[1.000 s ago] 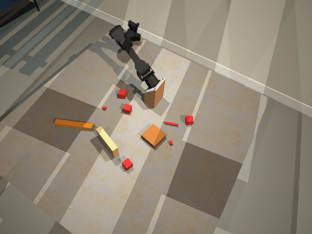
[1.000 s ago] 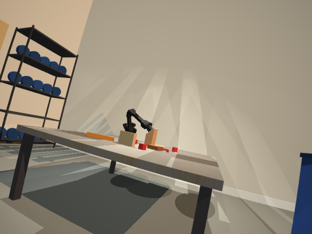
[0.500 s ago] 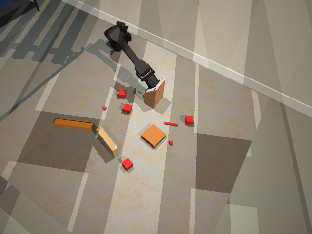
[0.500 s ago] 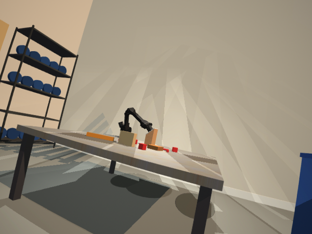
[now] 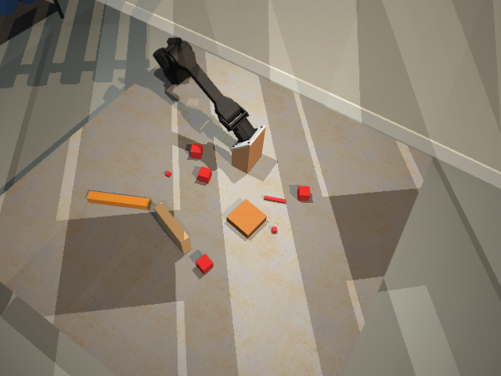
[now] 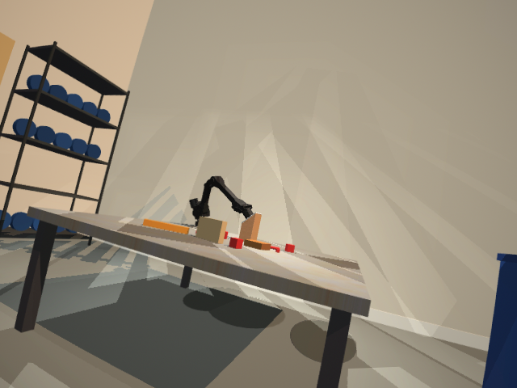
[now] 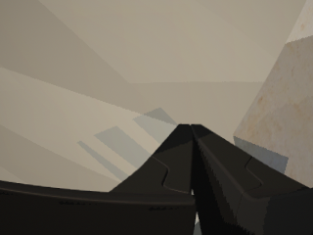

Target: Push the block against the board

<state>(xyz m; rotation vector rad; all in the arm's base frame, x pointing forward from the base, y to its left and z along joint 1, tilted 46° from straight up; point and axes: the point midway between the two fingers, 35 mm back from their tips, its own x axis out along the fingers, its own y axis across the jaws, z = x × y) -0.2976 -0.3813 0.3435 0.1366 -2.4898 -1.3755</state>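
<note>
The tan board lies 750 mm ahead of my gripper tip, 480 mm to the left of it and 50 mm below it. Also, from my gripper tip: square block (660 mm to the left, 570 mm ahead, 80 mm below); long orange bar (750 mm ahead, 240 mm to the left, 80 mm below); thin red stick (710 mm to the left, 440 mm ahead, 90 mm below).
</note>
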